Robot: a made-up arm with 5 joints.
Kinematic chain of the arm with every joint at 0, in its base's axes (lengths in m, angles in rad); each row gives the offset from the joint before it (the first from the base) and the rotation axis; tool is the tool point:
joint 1: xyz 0 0 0.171 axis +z
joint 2: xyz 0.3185 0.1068 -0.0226 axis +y
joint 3: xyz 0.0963 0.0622 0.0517 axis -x
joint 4: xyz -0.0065 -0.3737 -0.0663 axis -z
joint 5: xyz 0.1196 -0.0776 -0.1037 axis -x
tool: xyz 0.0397 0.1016 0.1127
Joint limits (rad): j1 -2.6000..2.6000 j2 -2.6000..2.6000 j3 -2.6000..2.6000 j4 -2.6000..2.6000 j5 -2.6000..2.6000
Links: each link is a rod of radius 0.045 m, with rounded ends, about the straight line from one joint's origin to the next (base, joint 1, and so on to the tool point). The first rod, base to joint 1, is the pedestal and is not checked.
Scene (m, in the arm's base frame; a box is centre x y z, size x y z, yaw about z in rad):
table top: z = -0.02
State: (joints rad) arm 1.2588 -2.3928 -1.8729 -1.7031 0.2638
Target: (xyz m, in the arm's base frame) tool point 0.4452 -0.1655 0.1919
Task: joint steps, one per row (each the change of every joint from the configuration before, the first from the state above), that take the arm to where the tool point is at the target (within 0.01 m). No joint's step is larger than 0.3 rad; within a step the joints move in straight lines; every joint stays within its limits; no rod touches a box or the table.
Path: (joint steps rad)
1: -0.2761 0.0737 0.1937 -0.0663 -0.0335
2: -0.2760 0.0738 0.1937 -0.0664 -0.0335
3: -0.2761 0.0737 0.1937 -0.0663 -0.0335
4: -0.2760 0.0738 0.1937 -0.0663 -0.0334
5: -0.2761 0.0737 0.1937 -0.0663 -0.0335
6: -0.2761 0.0738 0.1937 -0.0664 -0.0335

